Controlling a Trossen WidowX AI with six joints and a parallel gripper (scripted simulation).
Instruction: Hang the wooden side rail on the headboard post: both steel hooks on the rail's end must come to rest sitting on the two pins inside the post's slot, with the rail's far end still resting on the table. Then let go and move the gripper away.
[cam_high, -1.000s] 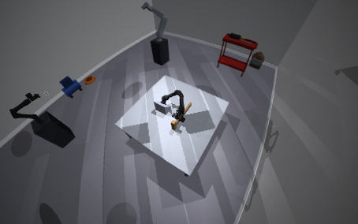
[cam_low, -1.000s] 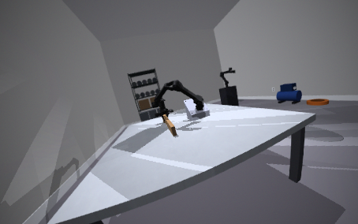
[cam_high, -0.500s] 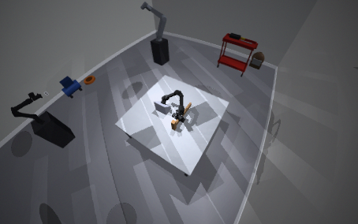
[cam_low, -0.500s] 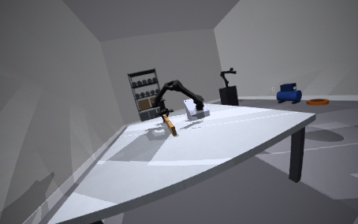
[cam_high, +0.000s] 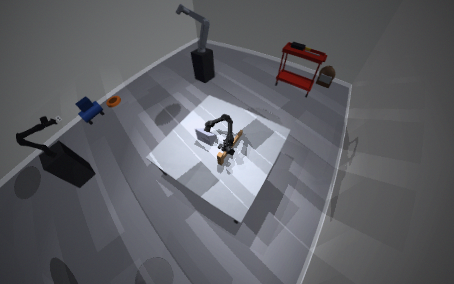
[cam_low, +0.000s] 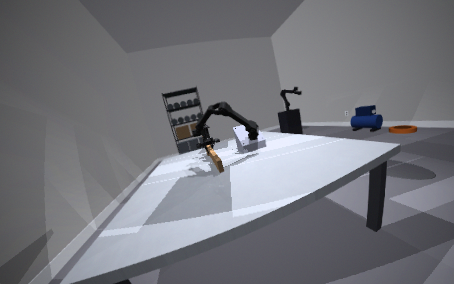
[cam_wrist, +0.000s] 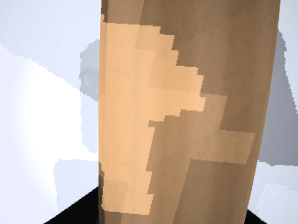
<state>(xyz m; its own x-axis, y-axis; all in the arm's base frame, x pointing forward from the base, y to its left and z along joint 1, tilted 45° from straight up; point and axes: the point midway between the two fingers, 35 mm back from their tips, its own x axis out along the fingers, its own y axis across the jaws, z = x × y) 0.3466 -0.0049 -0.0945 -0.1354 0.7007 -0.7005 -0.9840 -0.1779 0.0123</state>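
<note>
Now: the wooden headboard post 10 mm ahead of my gripper tip, 110 mm to the right of it and 40 mm above it.
</note>
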